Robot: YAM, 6 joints.
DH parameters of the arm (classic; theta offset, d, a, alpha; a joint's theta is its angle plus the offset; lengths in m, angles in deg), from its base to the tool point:
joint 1: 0 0.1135 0.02 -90
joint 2: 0 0 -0.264 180
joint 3: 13.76 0 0.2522 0
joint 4: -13.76 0 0.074 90
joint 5: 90 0 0 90
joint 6: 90 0.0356 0 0
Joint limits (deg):
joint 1: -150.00..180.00
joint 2: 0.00..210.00
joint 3: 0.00..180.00
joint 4: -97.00..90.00
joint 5: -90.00..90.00
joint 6: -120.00..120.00
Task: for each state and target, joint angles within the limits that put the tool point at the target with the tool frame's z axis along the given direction. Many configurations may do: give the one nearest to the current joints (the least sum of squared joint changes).
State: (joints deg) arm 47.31 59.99 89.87 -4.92 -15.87 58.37
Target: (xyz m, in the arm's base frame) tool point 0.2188 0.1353 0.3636 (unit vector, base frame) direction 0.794 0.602 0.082
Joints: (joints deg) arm 30.86 62.02 50.06 16.69 -6.28 58.37
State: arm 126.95 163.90 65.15 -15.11 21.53 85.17
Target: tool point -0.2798 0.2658 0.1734 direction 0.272 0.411 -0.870
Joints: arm 139.05 116.12 85.69 -55.37 29.26 85.17
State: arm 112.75 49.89 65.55 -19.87 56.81 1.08
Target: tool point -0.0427 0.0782 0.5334 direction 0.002 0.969 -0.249
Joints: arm 134.37 58.86 109.73 -70.68 42.74 1.08
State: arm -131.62 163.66 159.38 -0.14 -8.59 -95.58
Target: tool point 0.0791 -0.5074 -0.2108 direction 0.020 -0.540 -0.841
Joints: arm -80.88 191.12 131.49 2.16 3.78 -95.58
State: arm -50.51 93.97 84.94 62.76 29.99 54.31
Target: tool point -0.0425 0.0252 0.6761 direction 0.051 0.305 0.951
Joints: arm -17.93 55.59 111.85 36.47 -17.81 54.31
